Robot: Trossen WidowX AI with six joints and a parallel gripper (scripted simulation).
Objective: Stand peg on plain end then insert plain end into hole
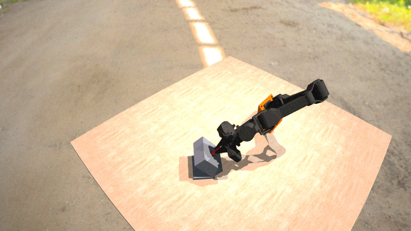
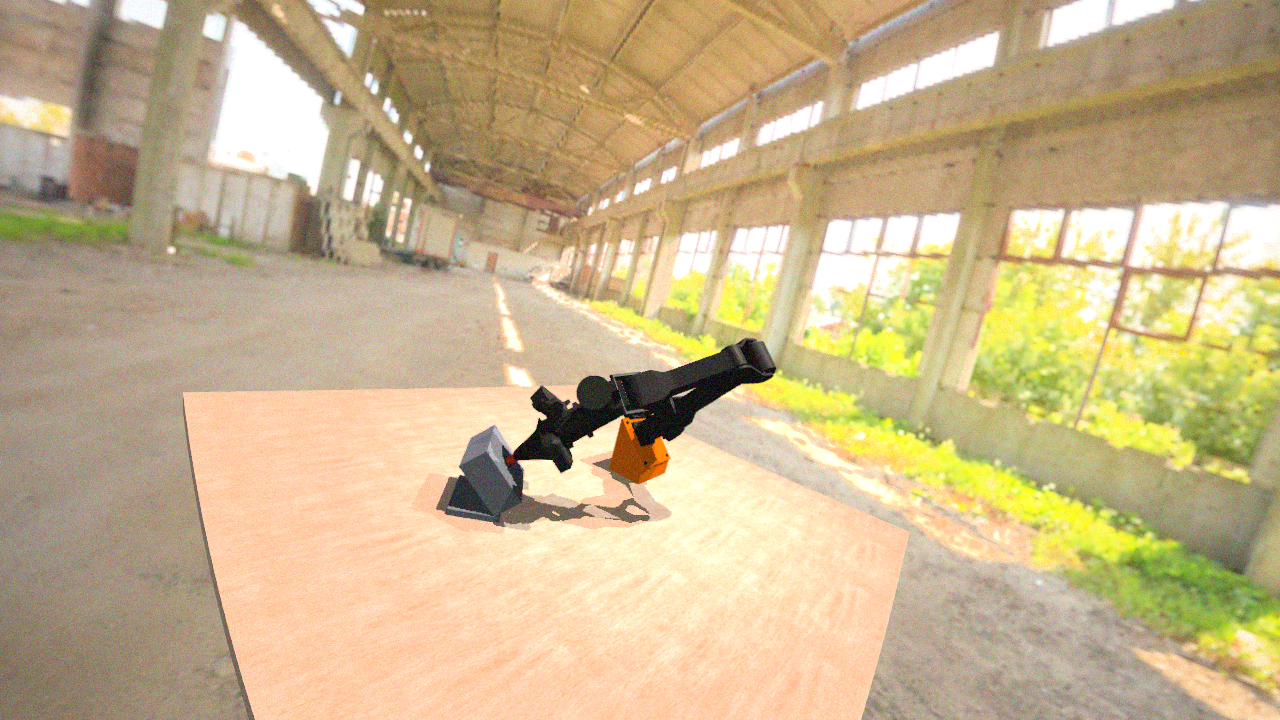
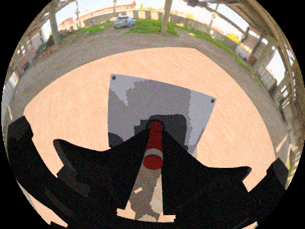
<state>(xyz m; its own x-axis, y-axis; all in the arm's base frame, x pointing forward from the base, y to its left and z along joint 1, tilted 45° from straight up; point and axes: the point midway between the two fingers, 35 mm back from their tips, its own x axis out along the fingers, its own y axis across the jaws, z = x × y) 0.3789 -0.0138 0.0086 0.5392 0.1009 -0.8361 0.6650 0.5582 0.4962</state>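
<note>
My gripper tip is now 10 mm past the red peg, 10 mm to the right of it and 10 mm below it. Also, from my gripper tip: grey sloped panel 20 mm ahead, 20 mm to the right, 30 mm below.
</note>
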